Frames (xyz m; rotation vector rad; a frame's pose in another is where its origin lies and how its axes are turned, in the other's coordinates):
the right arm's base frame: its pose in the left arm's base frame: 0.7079 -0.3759 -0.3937 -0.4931 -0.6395 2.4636
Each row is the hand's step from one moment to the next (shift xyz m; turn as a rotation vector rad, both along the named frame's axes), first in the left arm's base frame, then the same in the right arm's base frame.
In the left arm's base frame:
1: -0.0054 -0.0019 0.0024 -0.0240 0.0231 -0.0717
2: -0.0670 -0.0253 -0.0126 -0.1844 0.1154 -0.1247
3: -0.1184 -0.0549 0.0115 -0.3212 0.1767 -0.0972
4: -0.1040 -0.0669 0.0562 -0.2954 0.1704 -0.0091
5: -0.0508 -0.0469 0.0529 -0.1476 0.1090 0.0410
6: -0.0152 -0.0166 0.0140 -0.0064 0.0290 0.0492
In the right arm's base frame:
1: 0.0026 0.0023 0.0051 0.0471 0.0310 -0.0554
2: 0.0405 0.0529 0.0292 0.2379 0.0565 -0.0555
3: 0.0587 0.0829 0.0827 0.3755 0.0524 0.0100
4: 0.0312 0.0621 0.1167 0.3334 -0.0005 0.0724
5: 0.0017 0.0273 0.0827 0.1711 -0.0422 0.0655
6: -0.0006 0.0110 0.0241 0.0118 -0.0451 0.0336

